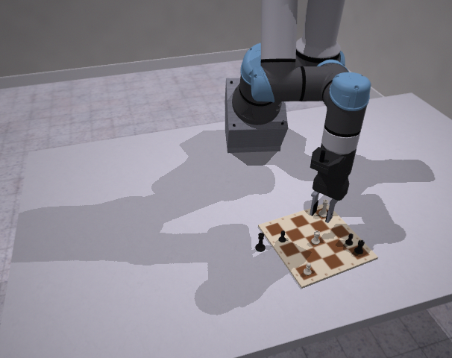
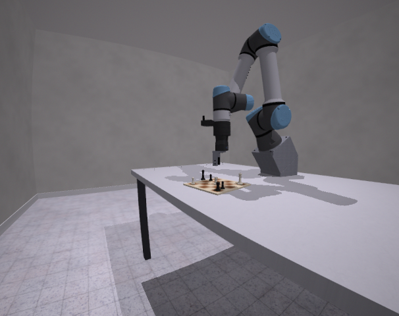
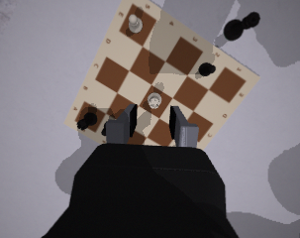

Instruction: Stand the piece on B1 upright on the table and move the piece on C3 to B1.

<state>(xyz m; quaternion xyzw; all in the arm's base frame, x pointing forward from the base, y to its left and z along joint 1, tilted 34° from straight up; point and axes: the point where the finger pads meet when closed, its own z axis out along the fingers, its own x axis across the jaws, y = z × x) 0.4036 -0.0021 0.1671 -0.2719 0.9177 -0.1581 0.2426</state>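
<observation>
My hand is 11 cm above the chessboard. From my hand the other things lie so: white pawn 8 cm ahead, 7 cm to the right, 9 cm below; then tall white piece 8 cm behind, 7 cm to the left, 8 cm below.
</observation>
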